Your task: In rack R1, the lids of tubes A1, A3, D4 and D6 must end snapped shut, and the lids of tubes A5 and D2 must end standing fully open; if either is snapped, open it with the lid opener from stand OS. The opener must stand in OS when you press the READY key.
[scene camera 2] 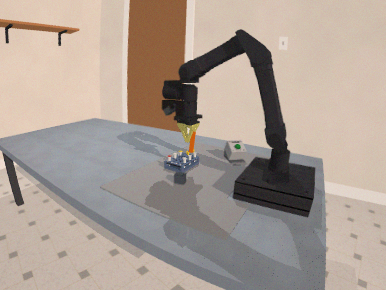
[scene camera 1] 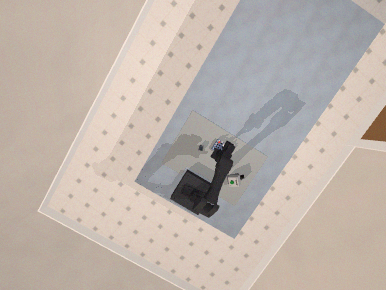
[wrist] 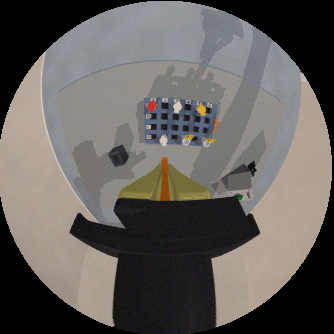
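Pixels of known places: gripper, between the fingertips: (scene camera 2: 187,142) (wrist: 164,167); arm's base, origin of its link: (scene camera 2: 277,171) (scene camera 1: 195,193).
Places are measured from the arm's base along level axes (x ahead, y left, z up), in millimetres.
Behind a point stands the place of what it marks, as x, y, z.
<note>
The blue rack R1 (wrist: 182,122) @(372, -65, -34) (scene camera 2: 182,164) @(356, -22, -41) (scene camera 1: 217,145) @(382, -19, -33) stands on the grey mat (wrist: 99,102) @(447, 97, -63) (scene camera 2: 136,185) @(440, 170, -63). In row A, the red lid of A1 (wrist: 151,106) @(408, -19, -13), the white lid of A3 (wrist: 177,107) @(401, -57, -15) and the yellow lid of A5 (wrist: 201,109) @(396, -95, -15) lie flat on their tubes. In row D, the white lid of D2 (wrist: 163,140) @(349, -28, -15) also lies flat. D4 (wrist: 186,141) @(339, -68, -22) and D6 (wrist: 205,142) @(334, -104, -23) show open mouths, with their yellow lids tipped aside. My gripper (wrist: 164,167) @(339, -29, 48) (scene camera 2: 188,136) @(339, -29, 48) is shut on the orange lid opener (wrist: 164,186) @(326, -27, 68) (scene camera 2: 192,141) @(318, -21, 56) and hangs just above the rack. Stand OS (wrist: 117,155) @(327, 74, -32) (scene camera 2: 180,178) @(312, 95, -41) (scene camera 1: 201,147) @(323, 79, -58), a dark cube, is empty.
The READY key box (wrist: 241,182) @(222, -215, -10) (scene camera 2: 235,150) @(184, -191, -10) (scene camera 1: 233,181) @(189, -218, 6) with its green button stands to the right of the rack, with a small black piece (wrist: 251,166) @(232, -284, -57) beside it. The arm's black base (scene camera 2: 274,187) @(9, 123, -2) (scene camera 1: 190,191) @(8, 38, 12) sits at the mat's edge.
</note>
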